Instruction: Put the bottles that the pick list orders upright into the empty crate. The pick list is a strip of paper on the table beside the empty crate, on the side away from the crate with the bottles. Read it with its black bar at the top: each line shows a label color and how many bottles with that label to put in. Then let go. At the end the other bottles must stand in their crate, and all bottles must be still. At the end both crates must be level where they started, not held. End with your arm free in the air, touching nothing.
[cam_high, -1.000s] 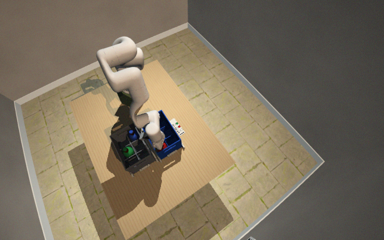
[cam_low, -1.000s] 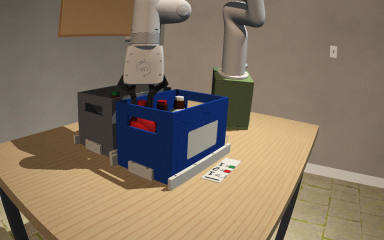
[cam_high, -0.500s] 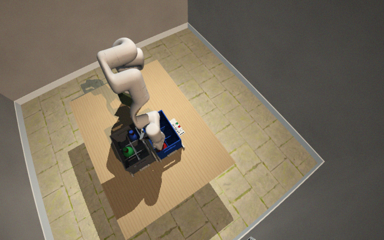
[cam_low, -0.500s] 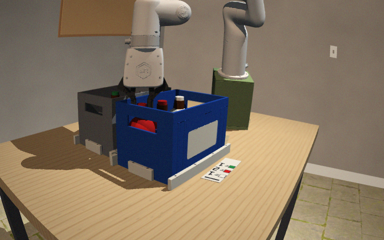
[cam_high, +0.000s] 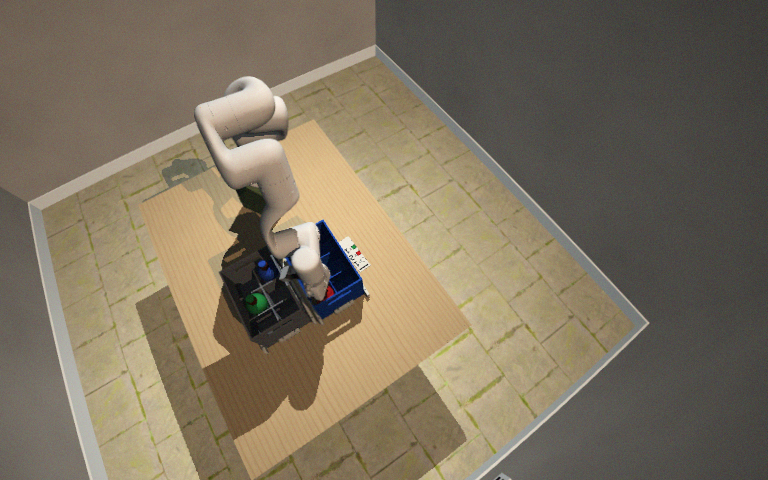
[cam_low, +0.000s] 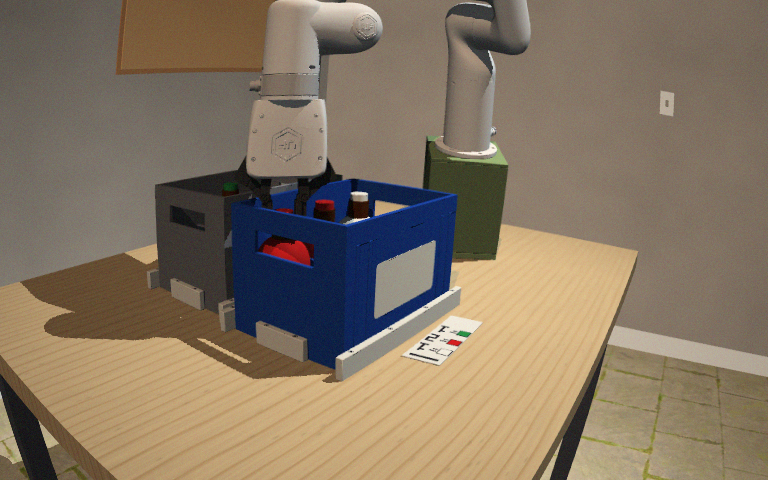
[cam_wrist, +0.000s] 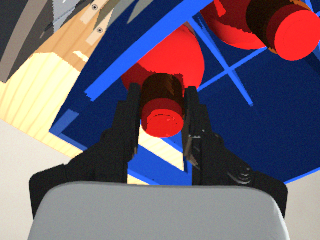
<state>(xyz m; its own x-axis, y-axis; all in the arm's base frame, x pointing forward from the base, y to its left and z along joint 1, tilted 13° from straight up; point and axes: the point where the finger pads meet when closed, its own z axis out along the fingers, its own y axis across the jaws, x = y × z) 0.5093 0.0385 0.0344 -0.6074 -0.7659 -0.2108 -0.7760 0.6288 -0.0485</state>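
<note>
The green-label bottle lies 80 mm behind my hand, 230 mm to the right of it and 70 mm below it. Round my hand: red bottle: 90 mm behind, 10 mm to the right, 70 mm below; then white-label bottle: 170 mm behind, 30 mm to the right, 70 mm below; then blue crate: 90 mm behind, 30 mm to the left, 80 mm below.
</note>
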